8 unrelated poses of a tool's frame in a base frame.
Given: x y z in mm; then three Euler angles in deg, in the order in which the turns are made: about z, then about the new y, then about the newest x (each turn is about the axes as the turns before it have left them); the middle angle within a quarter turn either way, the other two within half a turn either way.
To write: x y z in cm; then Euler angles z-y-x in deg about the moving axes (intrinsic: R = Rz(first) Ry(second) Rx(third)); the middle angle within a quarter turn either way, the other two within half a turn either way. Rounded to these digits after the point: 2 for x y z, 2 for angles.
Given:
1: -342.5 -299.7 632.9 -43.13 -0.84 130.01
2: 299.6 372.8 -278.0 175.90 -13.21 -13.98
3: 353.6 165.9 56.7 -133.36 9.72 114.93
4: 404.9 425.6 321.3 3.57 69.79 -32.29
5: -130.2 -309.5 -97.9 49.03 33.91 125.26
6: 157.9 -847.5 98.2 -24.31 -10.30 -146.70
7: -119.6 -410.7 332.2 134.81 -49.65 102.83
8: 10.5 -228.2 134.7 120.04 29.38 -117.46
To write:
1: -34.25 -29.97 63.29 -43.13 -0.84 130.01
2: 29.96 37.28 -27.80 175.90 -13.21 -13.98
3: 35.36 16.59 5.67 -133.36 9.72 114.93
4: 40.49 42.56 32.13 3.57 69.79 -32.29
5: -13.02 -30.95 -9.79 49.03 33.91 125.26
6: 15.79 -84.75 9.82 -24.31 -10.30 -146.70
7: -11.96 -41.07 33.22 134.81 -49.65 102.83
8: 1.05 -22.82 13.47 120.04 29.38 -117.46
